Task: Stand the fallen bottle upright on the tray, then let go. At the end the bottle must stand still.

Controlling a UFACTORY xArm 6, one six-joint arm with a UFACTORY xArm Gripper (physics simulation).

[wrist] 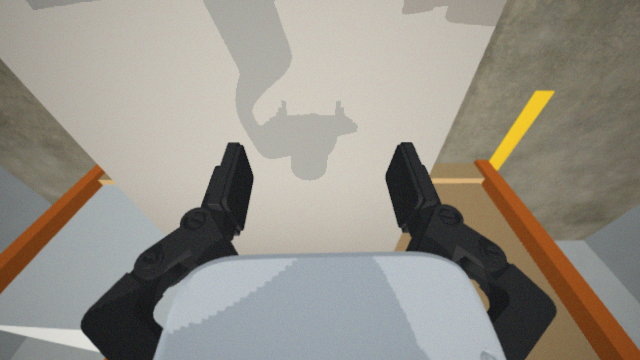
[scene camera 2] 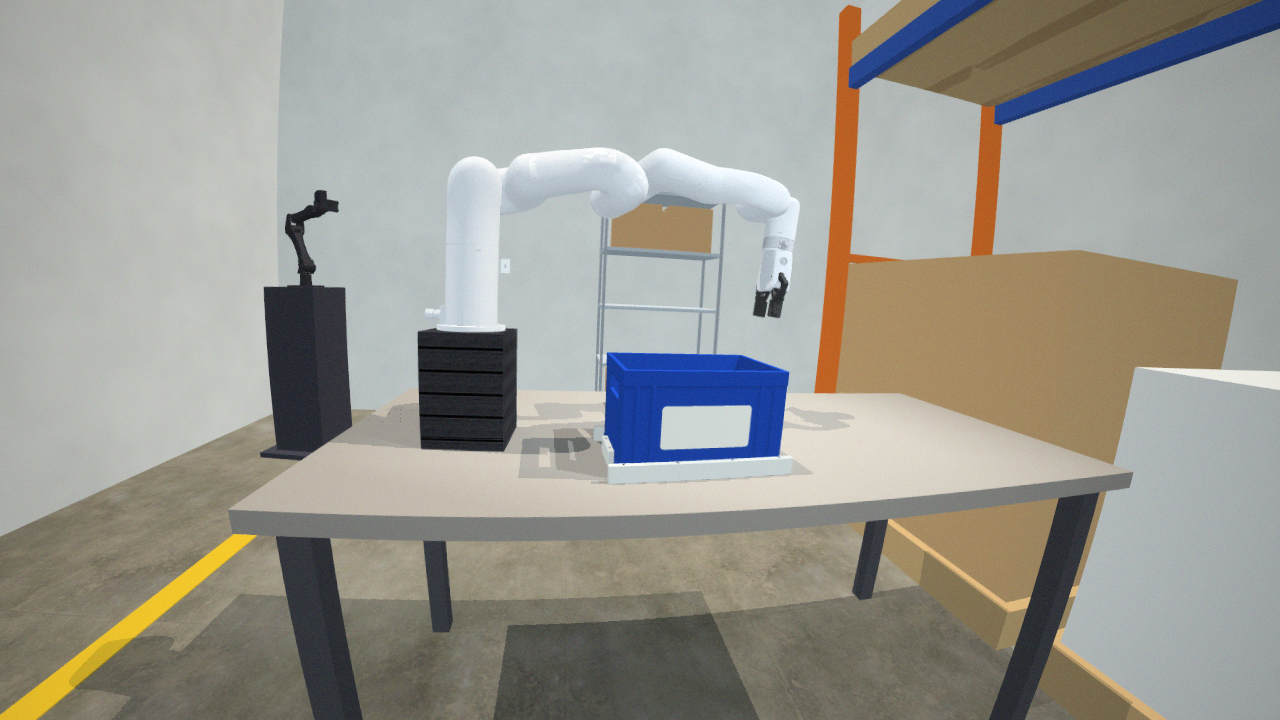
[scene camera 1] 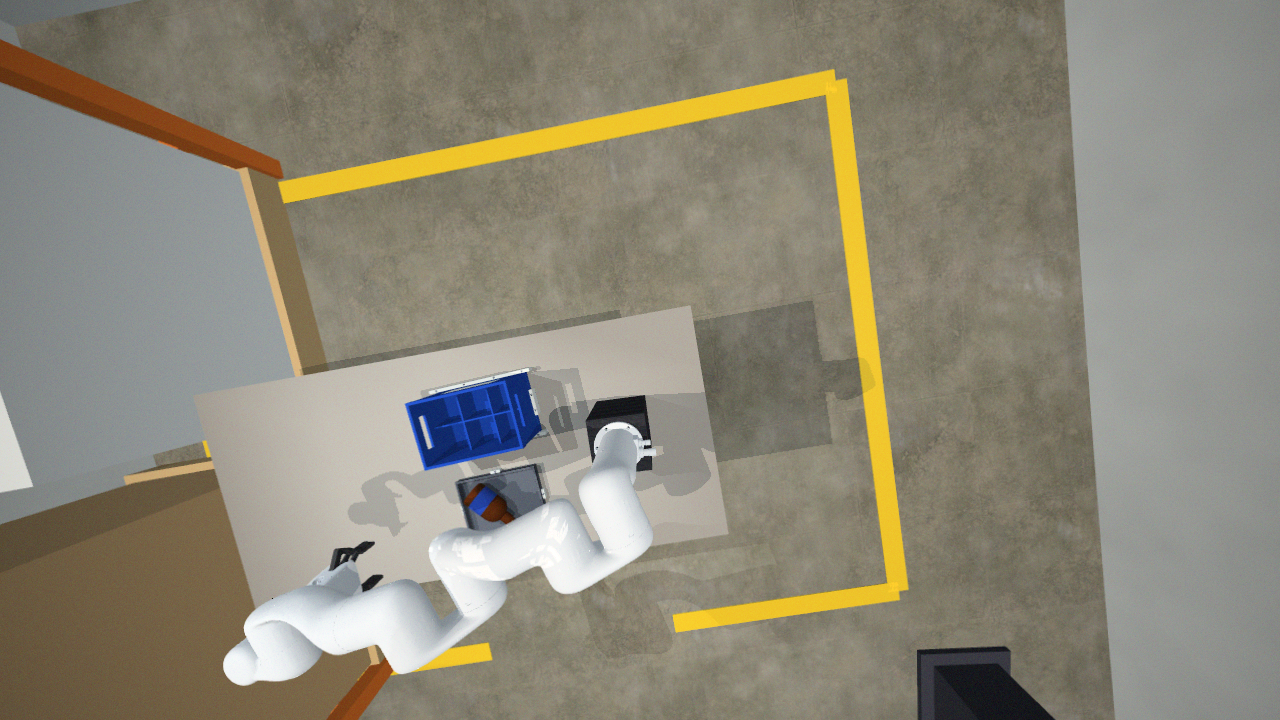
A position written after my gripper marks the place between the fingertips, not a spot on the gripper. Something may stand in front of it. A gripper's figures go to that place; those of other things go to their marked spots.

My gripper (scene camera 2: 765,316): 1.13 m from the lens. A blue crate (scene camera 2: 660,407): 0.68 m from the lens. A white guide strip (scene camera 2: 652,472) is 0.70 m from the lens.
